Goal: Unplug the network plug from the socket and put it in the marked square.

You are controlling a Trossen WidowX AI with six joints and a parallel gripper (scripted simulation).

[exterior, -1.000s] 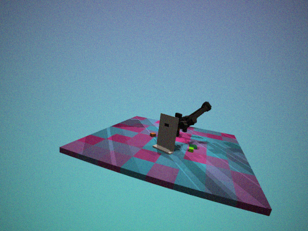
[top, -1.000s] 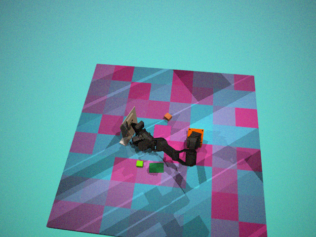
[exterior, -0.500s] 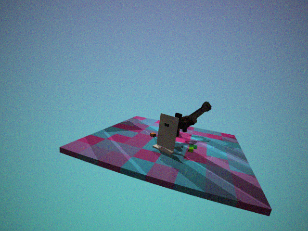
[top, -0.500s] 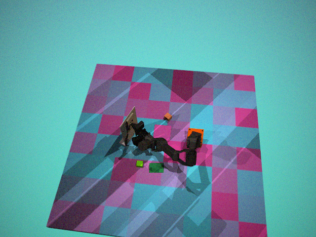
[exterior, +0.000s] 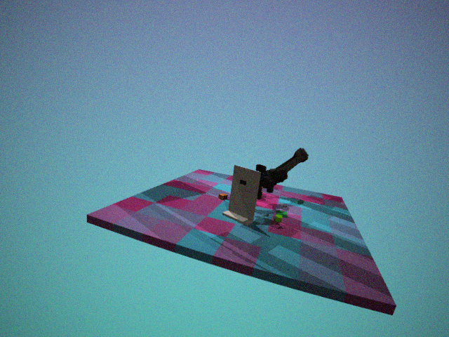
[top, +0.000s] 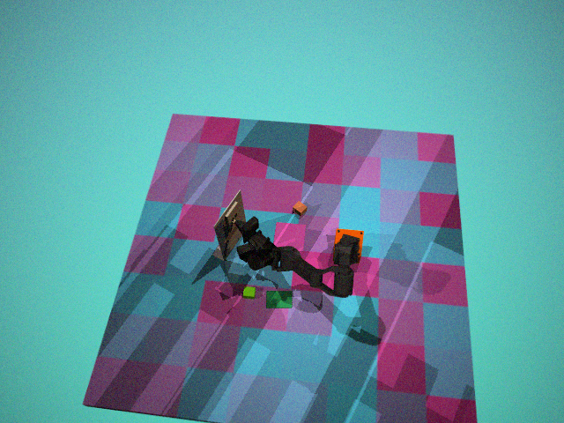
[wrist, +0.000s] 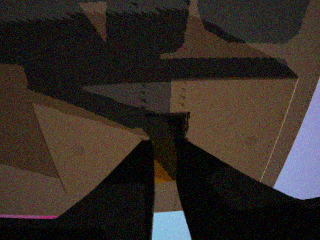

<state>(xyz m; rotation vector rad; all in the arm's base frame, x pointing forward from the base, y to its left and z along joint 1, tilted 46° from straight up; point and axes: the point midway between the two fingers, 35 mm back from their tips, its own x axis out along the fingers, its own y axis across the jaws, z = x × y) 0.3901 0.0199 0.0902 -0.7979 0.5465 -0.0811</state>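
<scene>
Now: the pink square 20 cm below my gripper tip, 18 cm behind it and 9 cm to the right of it. From my gripper tip the other things lie so: network plug right at my gripper tip; grey panel 7 cm below, 3 cm ahead, 1 cm to the right.
</scene>
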